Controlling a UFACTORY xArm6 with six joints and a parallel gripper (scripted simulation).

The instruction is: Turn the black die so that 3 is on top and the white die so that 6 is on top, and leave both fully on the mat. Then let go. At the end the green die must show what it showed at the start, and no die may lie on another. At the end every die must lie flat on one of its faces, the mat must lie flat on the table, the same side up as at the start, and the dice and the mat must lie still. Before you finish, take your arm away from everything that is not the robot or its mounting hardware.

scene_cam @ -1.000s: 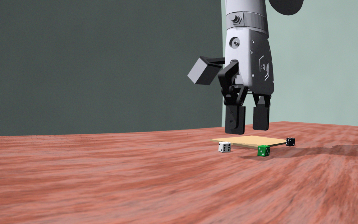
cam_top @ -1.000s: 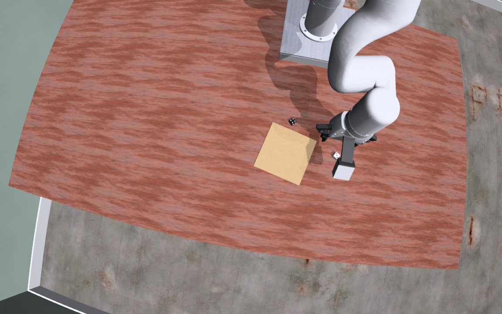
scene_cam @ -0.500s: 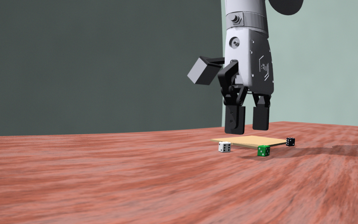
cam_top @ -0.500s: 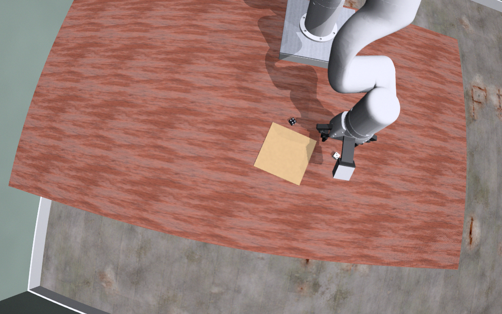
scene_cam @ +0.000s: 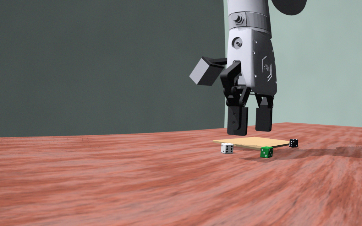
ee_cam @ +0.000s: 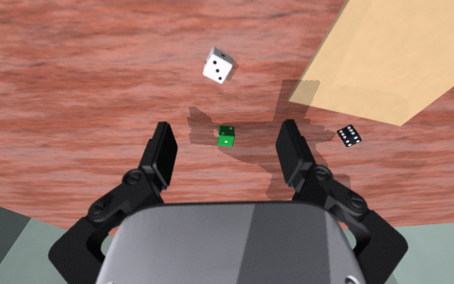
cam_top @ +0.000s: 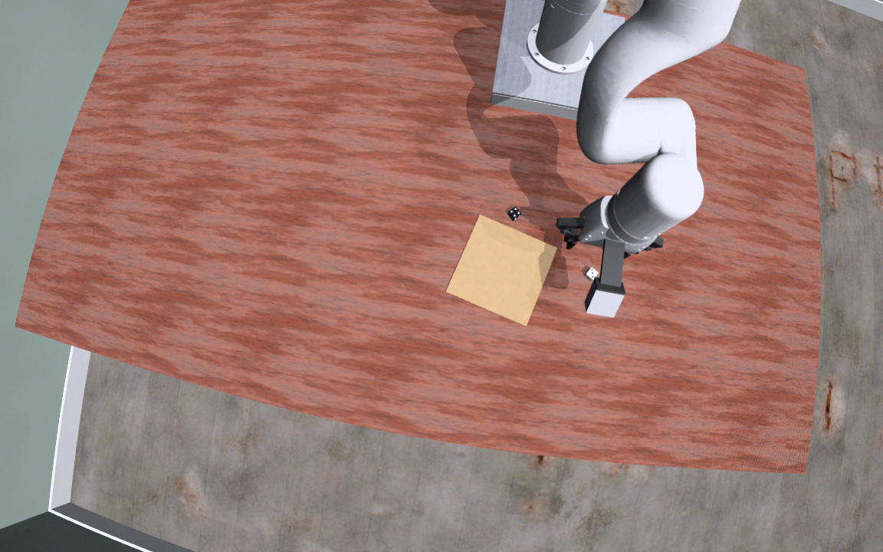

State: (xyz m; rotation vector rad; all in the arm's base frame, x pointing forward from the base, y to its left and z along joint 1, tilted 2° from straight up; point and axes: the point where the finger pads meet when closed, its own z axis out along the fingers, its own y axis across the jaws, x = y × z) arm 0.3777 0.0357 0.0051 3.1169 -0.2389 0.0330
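Right now my hand is 4 cm short of the white die and 4 cm above it. The rest, counted from my hand: green die (4 cm below, 3 cm behind, 1 cm to the left); tan mat (15 cm to the right, 4 cm below, 4 cm ahead); black die (13 cm to the right, 6 cm behind, 4 cm below).
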